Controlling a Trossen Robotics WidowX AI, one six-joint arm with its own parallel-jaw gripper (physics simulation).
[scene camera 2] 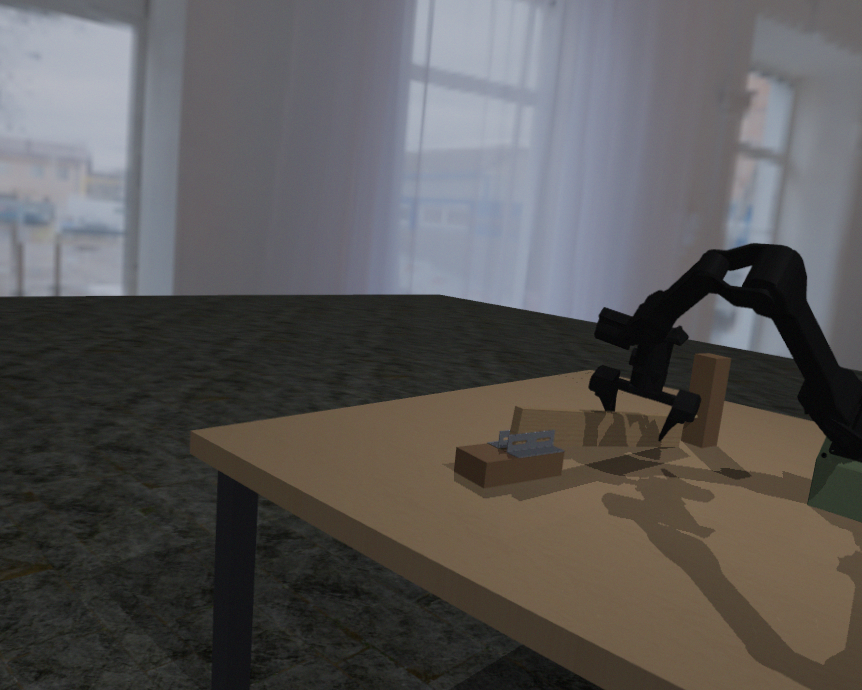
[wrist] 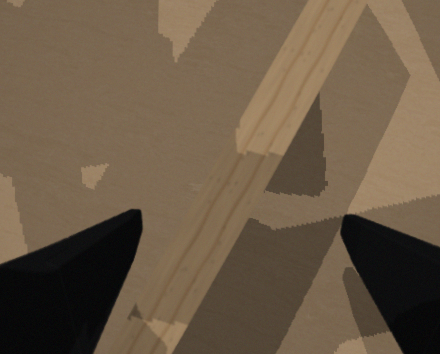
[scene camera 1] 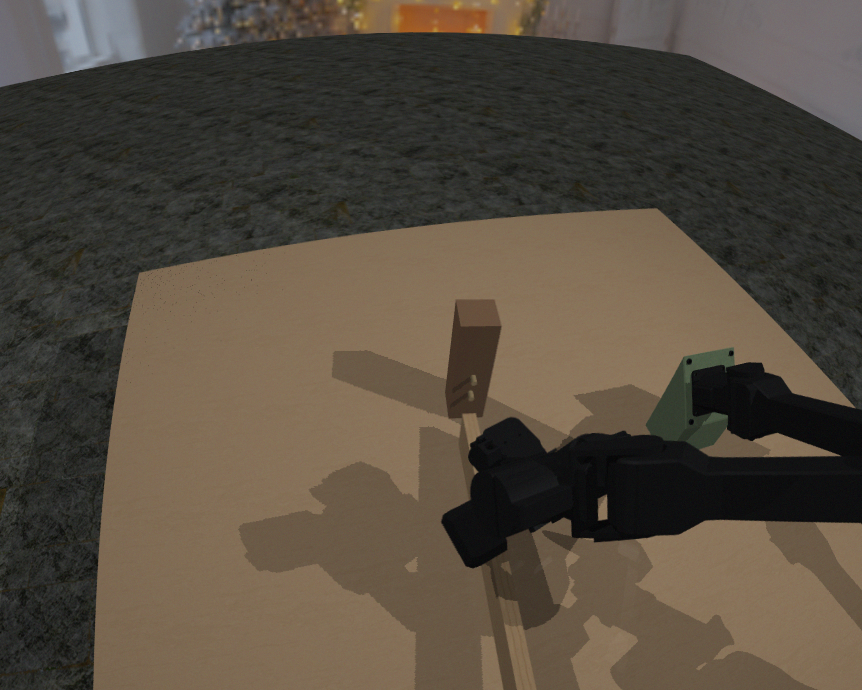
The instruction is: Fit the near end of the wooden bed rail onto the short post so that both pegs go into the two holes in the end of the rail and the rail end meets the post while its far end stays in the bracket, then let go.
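Observation:
The wooden bed rail stands on its narrow edge. Its near end is low, close to the short post. Both pegs show uncovered on the post, above the rail's top edge in scene view 1. The far end is at the metal bracket, whose front plate hides its lower part. The rail's end holes do not show. My gripper is open and empty, with its fingertips on either side of the rail near the post; the rail runs slantwise between them in the wrist view.
The bracket sits on a brown wooden block on the table. The arm reaches in from its green base mount. The upright post stands close to the gripper. Arm shadows cross the table and rail.

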